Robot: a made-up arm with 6 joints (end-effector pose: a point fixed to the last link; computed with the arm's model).
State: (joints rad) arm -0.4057 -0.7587 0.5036 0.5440 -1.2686 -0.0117
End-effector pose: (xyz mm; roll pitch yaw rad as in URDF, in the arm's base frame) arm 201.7 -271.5 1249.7 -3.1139 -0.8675 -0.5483
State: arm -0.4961 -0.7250 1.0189 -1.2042 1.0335 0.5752
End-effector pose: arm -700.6 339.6 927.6 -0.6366 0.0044 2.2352
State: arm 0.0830 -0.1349 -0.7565 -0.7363 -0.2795 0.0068
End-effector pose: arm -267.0 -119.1 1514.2 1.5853 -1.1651 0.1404
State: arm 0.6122 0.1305 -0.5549 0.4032 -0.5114 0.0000
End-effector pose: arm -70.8 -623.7 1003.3 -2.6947 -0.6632 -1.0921
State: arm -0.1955 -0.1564 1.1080 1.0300 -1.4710 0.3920
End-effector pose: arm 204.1 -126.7 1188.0 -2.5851 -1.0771 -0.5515
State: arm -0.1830 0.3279 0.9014 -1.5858 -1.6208 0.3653
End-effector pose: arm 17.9 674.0 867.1 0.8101 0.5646 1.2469
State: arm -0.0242 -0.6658 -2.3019 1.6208 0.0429 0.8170
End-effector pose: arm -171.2 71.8 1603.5 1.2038 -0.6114 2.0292
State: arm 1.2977 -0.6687 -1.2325 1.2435 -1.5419 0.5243
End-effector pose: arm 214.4 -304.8 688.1 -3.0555 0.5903 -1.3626
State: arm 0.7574 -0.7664 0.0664 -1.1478 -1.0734 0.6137
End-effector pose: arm 309.7 311.0 1508.7 1.8005 -0.5282 1.5563
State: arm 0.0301 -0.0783 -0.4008 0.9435 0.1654 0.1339
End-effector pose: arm -568.0 -212.8 1240.1 2.7375 -0.2288 -1.7303
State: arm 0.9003 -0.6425 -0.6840 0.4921 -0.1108 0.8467
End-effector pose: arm 113.9 -426.7 1531.7 2.2500 -0.4407 -1.2666
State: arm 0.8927 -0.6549 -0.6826 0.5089 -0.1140 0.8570
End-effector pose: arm 111.3 -422.2 1532.7 2.2378 -0.4359 -1.2896
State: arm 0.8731 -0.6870 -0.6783 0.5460 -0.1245 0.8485
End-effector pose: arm 111.1 -411.9 1535.1 2.2109 -0.4251 -1.3104
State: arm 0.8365 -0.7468 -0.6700 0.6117 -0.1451 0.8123
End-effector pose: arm 113.7 -393.7 1538.1 2.1657 -0.4056 -1.3305
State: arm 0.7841 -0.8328 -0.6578 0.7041 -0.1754 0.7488
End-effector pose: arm 118.3 -368.5 1539.6 2.1089 -0.3773 -1.3551
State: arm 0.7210 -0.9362 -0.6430 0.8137 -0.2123 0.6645
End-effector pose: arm 123.1 -338.9 1537.8 2.0520 -0.3437 -1.3885
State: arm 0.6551 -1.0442 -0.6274 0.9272 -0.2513 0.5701
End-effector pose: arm 127.0 -308.1 1532.4 2.0046 -0.3110 -1.4290
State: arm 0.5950 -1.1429 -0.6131 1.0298 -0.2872 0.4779
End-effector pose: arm 130.5 -279.5 1525.0 1.9713 -0.2848 -1.4686
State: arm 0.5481 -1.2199 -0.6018 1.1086 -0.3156 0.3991
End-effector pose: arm 134.2 -257.2 1517.6 1.9522 -0.2666 -1.4968
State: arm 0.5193 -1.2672 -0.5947 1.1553 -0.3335 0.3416
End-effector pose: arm 138.0 -244.2 1512.0 1.9447 -0.2547 -1.5059
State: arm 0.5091 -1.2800 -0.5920 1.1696 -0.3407 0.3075
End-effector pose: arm 139.4 -242.4 1508.1 1.9498 -0.2451 -1.4959
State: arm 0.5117 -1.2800 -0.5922 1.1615 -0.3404 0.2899
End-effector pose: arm 145.5 -244.7 1507.8 1.9525 -0.2413 -1.4699
